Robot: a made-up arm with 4 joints.
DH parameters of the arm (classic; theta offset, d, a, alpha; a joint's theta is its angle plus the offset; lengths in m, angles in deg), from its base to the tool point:
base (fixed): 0 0 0 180
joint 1: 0 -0.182 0.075 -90
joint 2: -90 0.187 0.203 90
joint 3: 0 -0.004 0.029 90
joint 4: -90 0.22 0.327 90
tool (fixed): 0 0.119 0 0
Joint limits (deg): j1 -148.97..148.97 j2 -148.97..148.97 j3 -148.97..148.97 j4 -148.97..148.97
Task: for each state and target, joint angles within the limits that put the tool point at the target. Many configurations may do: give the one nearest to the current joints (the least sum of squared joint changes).
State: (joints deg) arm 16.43 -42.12 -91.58 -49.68
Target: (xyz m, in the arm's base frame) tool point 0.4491 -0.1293 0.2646
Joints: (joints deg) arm -31.62 3.76 -75.13 -26.28
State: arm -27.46 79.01 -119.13 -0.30
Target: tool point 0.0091 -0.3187 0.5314
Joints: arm 6.50 98.85 -123.24 13.63
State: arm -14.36 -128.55 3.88 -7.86
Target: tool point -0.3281 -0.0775 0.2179
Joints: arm -21.24 -148.97 31.07 0.42
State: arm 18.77 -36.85 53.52 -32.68
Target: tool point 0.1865 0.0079 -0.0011
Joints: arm 42.75 -53.65 27.21 -39.43
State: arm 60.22 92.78 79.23 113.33
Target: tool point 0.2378 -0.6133 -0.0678
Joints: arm 53.69 86.47 33.92 148.97
